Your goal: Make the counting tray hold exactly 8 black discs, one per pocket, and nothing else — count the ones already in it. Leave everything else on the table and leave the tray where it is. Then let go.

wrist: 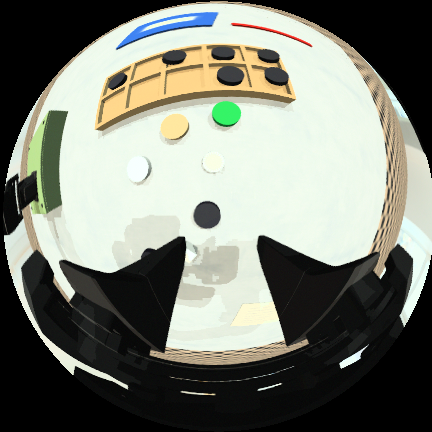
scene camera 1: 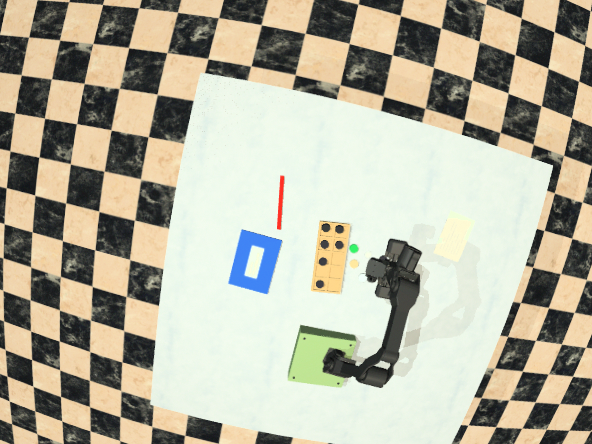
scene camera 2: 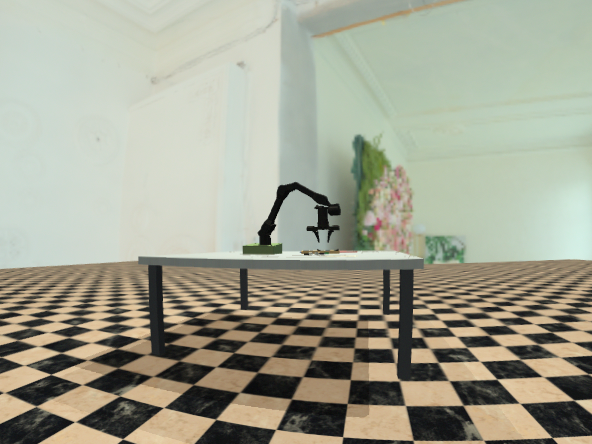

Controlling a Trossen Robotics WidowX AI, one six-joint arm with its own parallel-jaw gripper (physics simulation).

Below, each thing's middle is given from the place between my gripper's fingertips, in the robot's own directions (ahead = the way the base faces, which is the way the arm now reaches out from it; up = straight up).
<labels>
My hand is 70 mm past the tan counting tray (scene camera 1: 331, 274), 170 mm to the right of it and 60 mm above it.
</labels>
